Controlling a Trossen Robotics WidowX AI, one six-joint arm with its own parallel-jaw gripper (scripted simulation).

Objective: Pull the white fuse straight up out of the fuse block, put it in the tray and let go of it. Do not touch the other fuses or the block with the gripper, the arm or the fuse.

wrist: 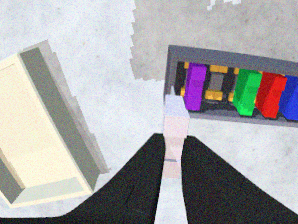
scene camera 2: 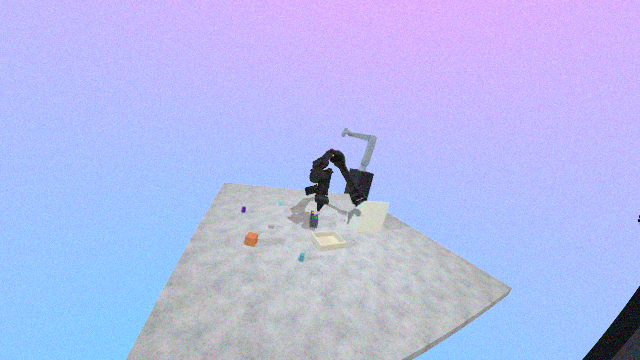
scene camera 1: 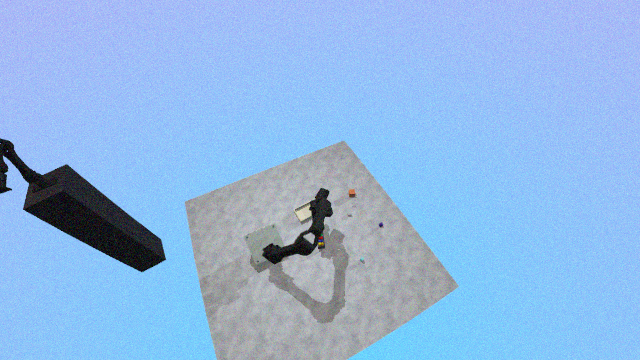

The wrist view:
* my gripper: 172,144
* white fuse: 176,118, held by my gripper
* green fuse: 248,82
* tray: 52,162
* red fuse: 270,90
